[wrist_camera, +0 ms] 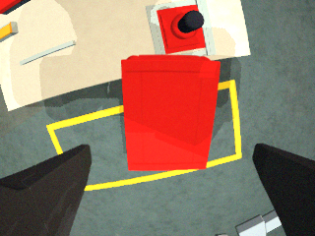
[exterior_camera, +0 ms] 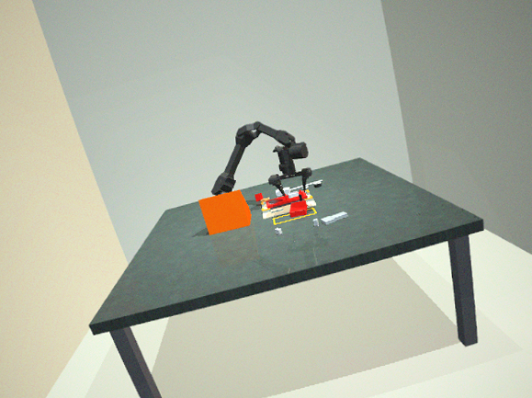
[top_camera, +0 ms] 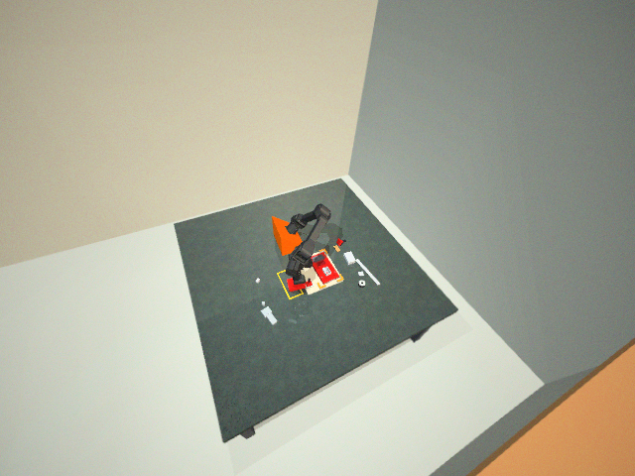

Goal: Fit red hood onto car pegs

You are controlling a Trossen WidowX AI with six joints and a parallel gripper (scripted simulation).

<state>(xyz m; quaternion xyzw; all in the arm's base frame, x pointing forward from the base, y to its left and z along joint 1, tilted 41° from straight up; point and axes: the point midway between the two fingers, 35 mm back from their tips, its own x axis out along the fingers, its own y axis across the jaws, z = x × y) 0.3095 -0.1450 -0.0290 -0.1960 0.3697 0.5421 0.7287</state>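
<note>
My gripper tip is 70 mm above the red hood. From my gripper tip the other things lie so: white ribbed engine block (20 mm ahead, 190 mm to the left, 60 mm below); wheel (190 mm ahead, 330 mm to the left, 80 mm below); cream jig (10 mm behind, 160 mm to the left, 80 mm below).
</note>
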